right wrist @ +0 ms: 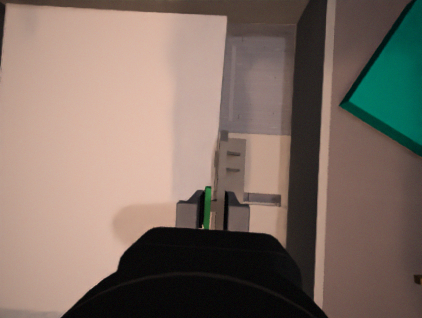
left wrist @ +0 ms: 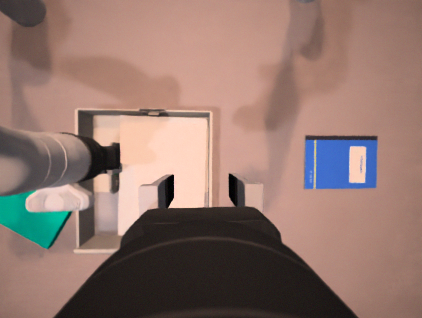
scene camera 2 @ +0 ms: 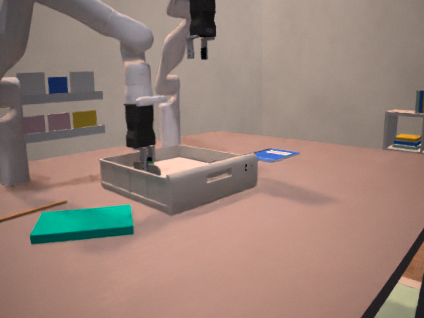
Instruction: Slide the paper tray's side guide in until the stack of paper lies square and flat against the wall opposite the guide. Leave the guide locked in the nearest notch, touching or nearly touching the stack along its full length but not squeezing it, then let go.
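Places are measured from the left arm's base along level axes (x down, y left, z ahead), in millimetres.
Where they show: left gripper, fingertip midpoint: (left wrist: 201,185) (scene camera 2: 197,59); right gripper, fingertip midpoint: (right wrist: 214,203) (left wrist: 115,167) (scene camera 2: 147,170); right arm's base, origin of the base link: (left wrist: 28,9) (scene camera 2: 15,181).
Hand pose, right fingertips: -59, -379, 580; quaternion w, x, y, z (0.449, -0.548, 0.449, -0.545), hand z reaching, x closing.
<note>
Things, the pixels of their centre, and the offset from my right fingertips, as dx, dy, dz.
- grey paper tray, body centre: (right wrist: 134,161) (left wrist: 148,180) (scene camera 2: 176,171) +12, +79, +17
- white paper stack, body centre: (right wrist: 107,167) (left wrist: 163,176) (scene camera 2: 183,173) +27, +110, +3
- grey side guide, body centre: (right wrist: 209,200) (left wrist: 120,167) (scene camera 2: 149,174) +13, +5, -1
- teal book, body centre: (scene camera 2: 84,222) (left wrist: 28,207) +50, -220, +155
- thin brown stick, body centre: (scene camera 2: 34,210) +55, -304, -6
- blue notebook, body centre: (left wrist: 340,162) (scene camera 2: 270,155) +55, +582, -127
The grey paper tray (scene camera 2: 137,186) (left wrist: 211,150) (right wrist: 306,150) holds the white paper stack (scene camera 2: 180,165) (left wrist: 165,142) (right wrist: 100,110). In the left wrist view the stack's far edge lies close along the tray's right wall and looks nearly parallel to it. The grey side guide (left wrist: 115,182) (right wrist: 236,172) stands along the stack's other edge, touching or nearly touching it; its lower part is hidden. My right gripper (scene camera 2: 146,162) (right wrist: 214,203) is shut on the guide and its green release tab (right wrist: 207,207). My left gripper (scene camera 2: 197,50) (left wrist: 201,185) is open and empty, high above the tray.
A teal book (scene camera 2: 82,223) (left wrist: 35,220) (right wrist: 390,80) lies beside the tray, near a thin brown stick (scene camera 2: 35,210). A blue notebook (scene camera 2: 276,155) (left wrist: 332,162) lies beyond the tray's other side. My right arm reaches over the tray's guide-side wall.
</note>
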